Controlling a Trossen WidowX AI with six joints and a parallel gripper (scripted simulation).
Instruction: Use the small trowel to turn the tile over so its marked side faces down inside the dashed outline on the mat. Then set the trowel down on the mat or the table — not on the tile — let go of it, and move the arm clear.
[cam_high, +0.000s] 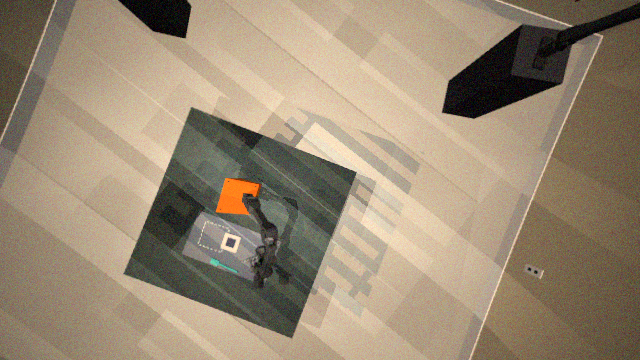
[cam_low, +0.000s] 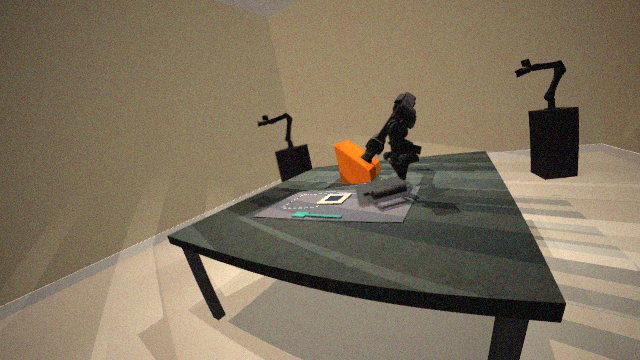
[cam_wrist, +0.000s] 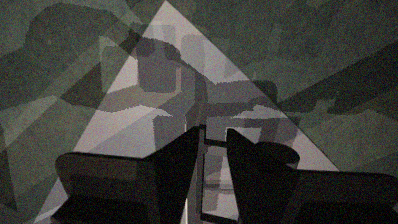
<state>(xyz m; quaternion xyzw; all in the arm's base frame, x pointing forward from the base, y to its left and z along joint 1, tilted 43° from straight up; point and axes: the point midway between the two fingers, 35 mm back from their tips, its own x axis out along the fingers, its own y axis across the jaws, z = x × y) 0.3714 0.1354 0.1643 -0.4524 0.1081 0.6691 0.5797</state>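
My gripper tip is 5 cm short of the grey trowel, 4 cm to the left of it and 2 cm above it. Also, from my gripper tip: grey mat (28 cm to the right, 8 cm below, 2 cm ahead); tile (29 cm to the right, 6 cm below, 2 cm behind); teal trowel (33 cm to the right, 15 cm ahead, 6 cm below).
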